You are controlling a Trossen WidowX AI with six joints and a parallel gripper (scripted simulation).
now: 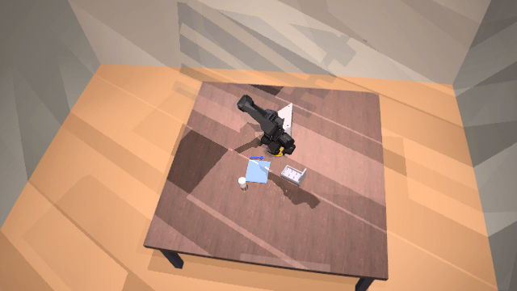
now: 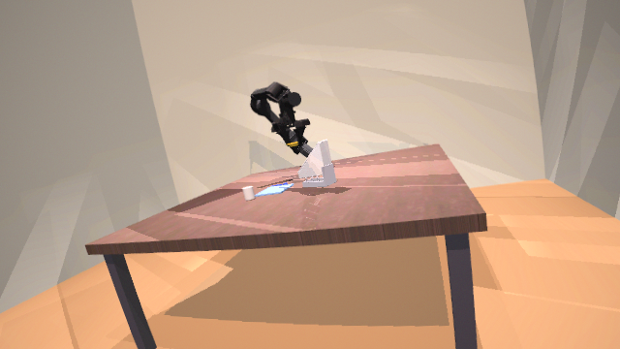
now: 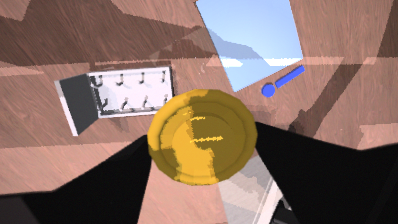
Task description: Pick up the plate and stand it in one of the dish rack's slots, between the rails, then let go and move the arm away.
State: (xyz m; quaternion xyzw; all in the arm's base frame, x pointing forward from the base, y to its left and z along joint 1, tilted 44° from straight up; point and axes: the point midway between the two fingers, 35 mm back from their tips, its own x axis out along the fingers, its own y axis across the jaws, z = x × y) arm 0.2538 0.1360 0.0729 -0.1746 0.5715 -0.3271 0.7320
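Now: gripper tip 2 cm short of the grey dish rack, 9 cm to the right of it and 16 cm above it. The rest, counted from my gripper tip: light blue mat: 4 cm ahead, 12 cm to the right, 18 cm below; white cup: 14 cm ahead, 19 cm to the right, 15 cm below; yellow plate: 1 cm above.
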